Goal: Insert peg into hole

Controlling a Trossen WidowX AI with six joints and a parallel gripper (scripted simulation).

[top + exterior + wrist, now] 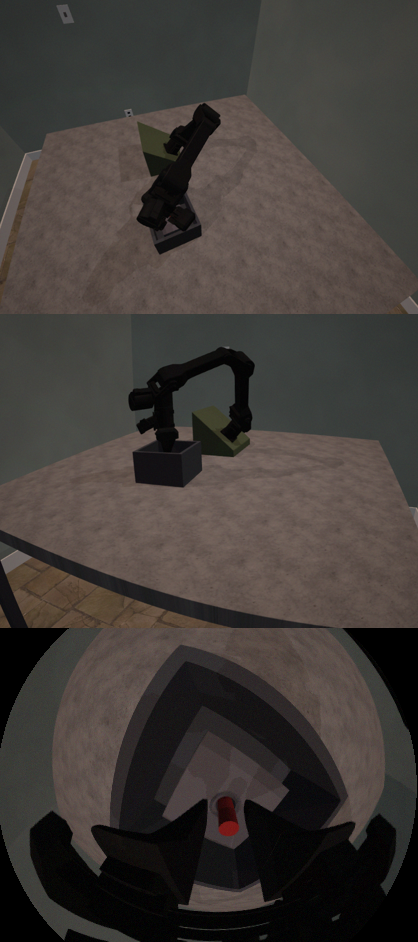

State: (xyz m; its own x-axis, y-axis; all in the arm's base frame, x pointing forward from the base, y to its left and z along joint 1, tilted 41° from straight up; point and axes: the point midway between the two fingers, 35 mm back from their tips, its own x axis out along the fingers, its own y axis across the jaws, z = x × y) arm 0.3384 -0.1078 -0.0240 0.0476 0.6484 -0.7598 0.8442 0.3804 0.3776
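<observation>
Now: hand 50 mm above the red peg. Also, from my hand: pale plate 50 mm below; then box 70 mm below.
</observation>
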